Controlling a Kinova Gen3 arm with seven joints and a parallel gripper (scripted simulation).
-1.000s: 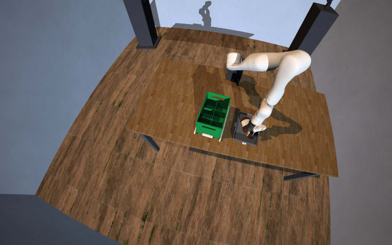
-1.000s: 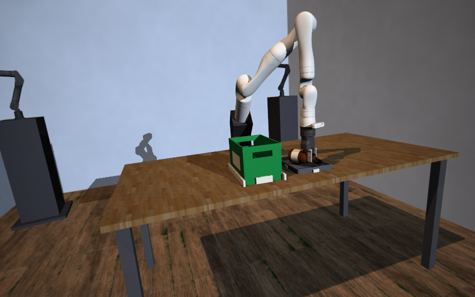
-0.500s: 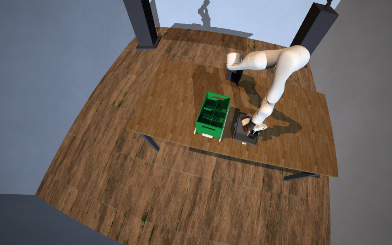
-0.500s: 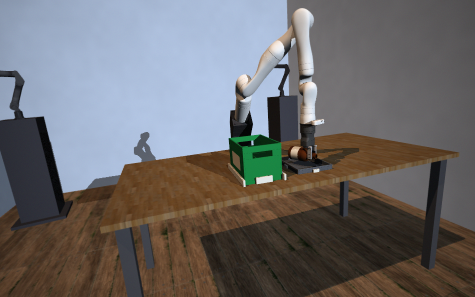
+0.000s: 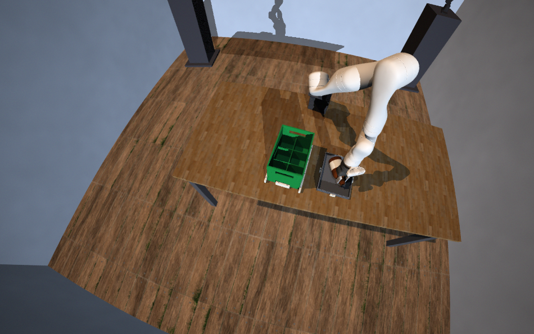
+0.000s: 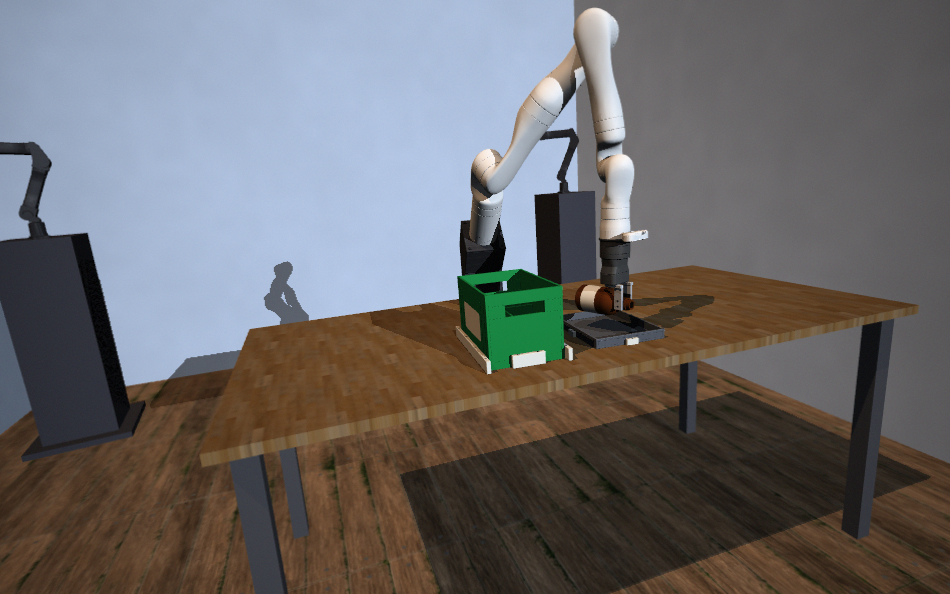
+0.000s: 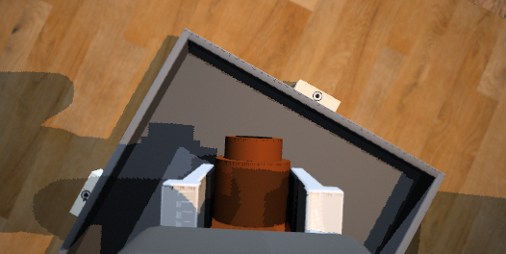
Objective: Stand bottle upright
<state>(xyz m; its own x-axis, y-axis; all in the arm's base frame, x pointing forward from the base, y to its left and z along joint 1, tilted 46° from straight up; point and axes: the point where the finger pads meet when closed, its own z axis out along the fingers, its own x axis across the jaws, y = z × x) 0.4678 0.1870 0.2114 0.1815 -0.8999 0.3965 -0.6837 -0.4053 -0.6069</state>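
My gripper is now 50 mm past the brown bottle, 10 mm to the left of it and 10 mm above it. The rest, counted from my hand: green crate 110 mm behind, 280 mm to the right, 10 mm below; then tray 70 mm behind, 80 mm below.
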